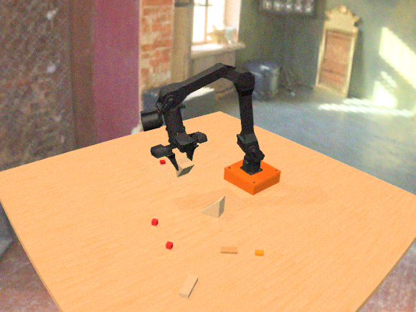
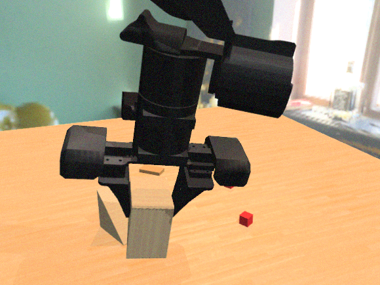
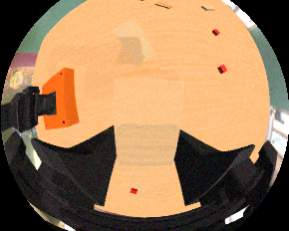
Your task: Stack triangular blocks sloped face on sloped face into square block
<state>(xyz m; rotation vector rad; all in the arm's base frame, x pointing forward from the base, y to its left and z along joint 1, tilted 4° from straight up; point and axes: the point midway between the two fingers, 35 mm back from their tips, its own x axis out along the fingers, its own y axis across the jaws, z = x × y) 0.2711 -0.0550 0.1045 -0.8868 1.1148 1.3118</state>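
The triangular block is 15 cm to the left of my gripper tip, 9 cm below it and 3 cm behind it. Round my gripper tip: small orange block: 39 cm to the left, 10 cm below, 1 cm behind; then long tan block: 39 cm to the left, 24 cm ahead, 10 cm below.
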